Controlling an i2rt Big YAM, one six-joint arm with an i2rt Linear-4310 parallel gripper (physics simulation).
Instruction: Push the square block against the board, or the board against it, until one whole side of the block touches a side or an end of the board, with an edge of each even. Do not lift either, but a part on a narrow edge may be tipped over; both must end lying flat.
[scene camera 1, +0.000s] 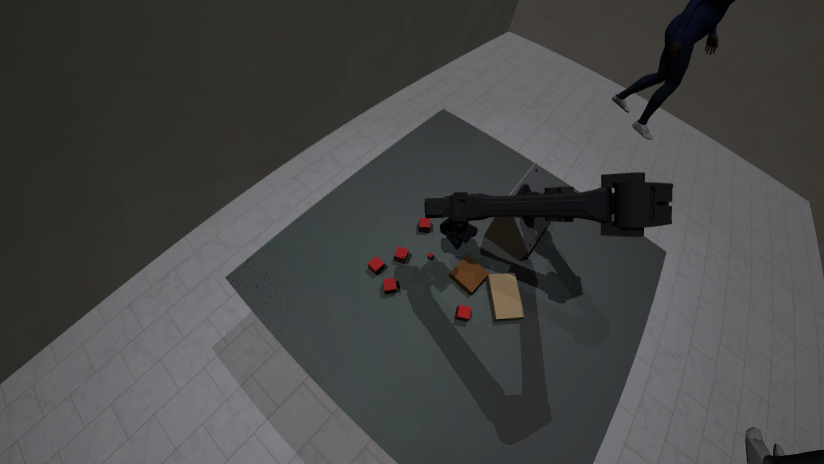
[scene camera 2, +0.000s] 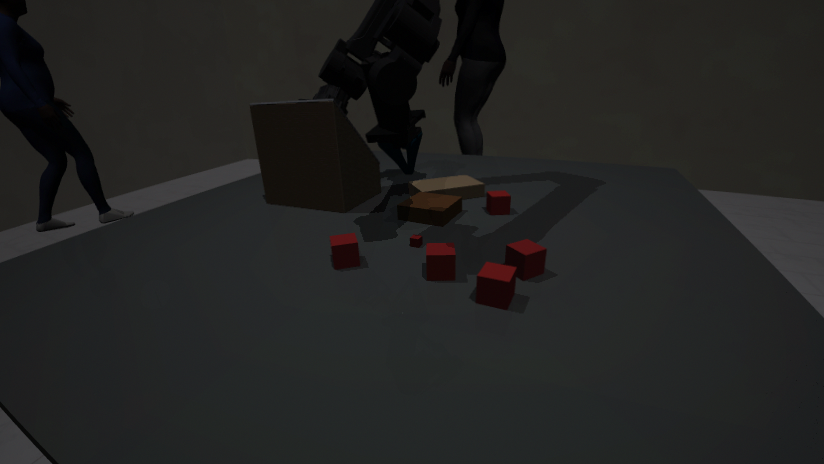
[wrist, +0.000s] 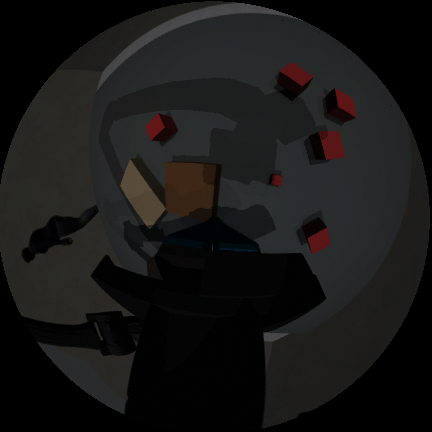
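Where they show: gripper, fingertip midpoint: (scene camera 1: 457, 248) (scene camera 2: 409, 174) (wrist: 214, 221); arm's base, link origin: (scene camera 2: 322, 122).
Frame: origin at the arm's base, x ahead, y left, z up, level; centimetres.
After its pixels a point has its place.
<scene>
The brown square block (scene camera 1: 467, 274) {x 26.8, y -3.7, z -15.5 cm} (scene camera 2: 429, 206) {x 26.7, y -6.8, z -15.5 cm} (wrist: 191, 187) {x 26.4, y -4.5, z -15.5 cm} lies flat on the dark table. The lighter tan board (scene camera 1: 506, 295) {x 25.4, y 11.4, z -15.5 cm} (scene camera 2: 448, 185) {x 26.6, y 8.9, z -15.5 cm} (wrist: 141, 193) {x 25.7, y 9.6, z -15.6 cm} lies flat beside it, turned at an angle. Only a corner of the board seems to meet the block's side; their sides are not flush. My gripper (scene camera 1: 458, 233) {x 24.3, y -11.1, z -8.1 cm} (scene camera 2: 405, 161) {x 24.3, y -11.1, z -8.1 cm} (wrist: 214, 221) {x 24.3, y -11.1, z -8.1 cm} is shut and empty. It hangs a little above the table, just behind the block, apart from it.
Several red cubes (scene camera 1: 401, 253) {x 34.5, y -26.5, z -14.7 cm} (scene camera 2: 441, 261) {x 34.9, y -28.6, z -15.7 cm} (wrist: 328, 144) {x 34.1, y -25.9, z -14.7 cm} lie around, one (scene camera 1: 463, 312) {x 39.4, y 1.9, z -14.7 cm} (scene camera 2: 498, 202) {x 39.3, y 0.0, z -15.9 cm} near the board, plus a tiny one (scene camera 1: 430, 256) {x 28.2, y -18.1, z -17.1 cm} (scene camera 2: 416, 240) {x 28.1, y -19.1, z -17.4 cm}. A large brown wedge box (scene camera 1: 507, 237) {x 7.9, y 1.2, z -10.7 cm} (scene camera 2: 305, 153) {x -1.4, y -5.8, z -5.8 cm} stands by the arm's base. People (scene camera 1: 668, 57) (scene camera 2: 475, 75) are beyond the table.
</scene>
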